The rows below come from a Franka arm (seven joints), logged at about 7 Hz.
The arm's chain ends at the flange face. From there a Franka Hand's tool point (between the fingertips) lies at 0.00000 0.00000 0.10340 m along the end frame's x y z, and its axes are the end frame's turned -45 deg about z.
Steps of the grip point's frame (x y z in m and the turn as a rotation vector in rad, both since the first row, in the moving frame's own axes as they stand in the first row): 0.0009, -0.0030, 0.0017, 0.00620, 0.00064, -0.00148; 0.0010, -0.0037, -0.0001, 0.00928, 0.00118, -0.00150; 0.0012, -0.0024, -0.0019, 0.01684, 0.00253, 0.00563; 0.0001, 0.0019, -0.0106, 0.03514, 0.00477, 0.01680; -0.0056, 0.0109, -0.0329, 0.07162, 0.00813, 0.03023
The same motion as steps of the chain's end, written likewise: -0.0011, -0.0023, 0.0017, 0.00484, -0.00393, -0.00148; -0.0013, -0.0026, -0.0001, 0.00740, -0.00573, -0.00150; 0.0002, -0.0011, -0.0019, 0.01370, -0.01012, 0.00563; 0.0036, 0.0042, -0.0105, 0.02822, -0.02147, 0.01680; 0.0083, 0.0176, -0.0326, 0.05639, -0.04489, 0.03023
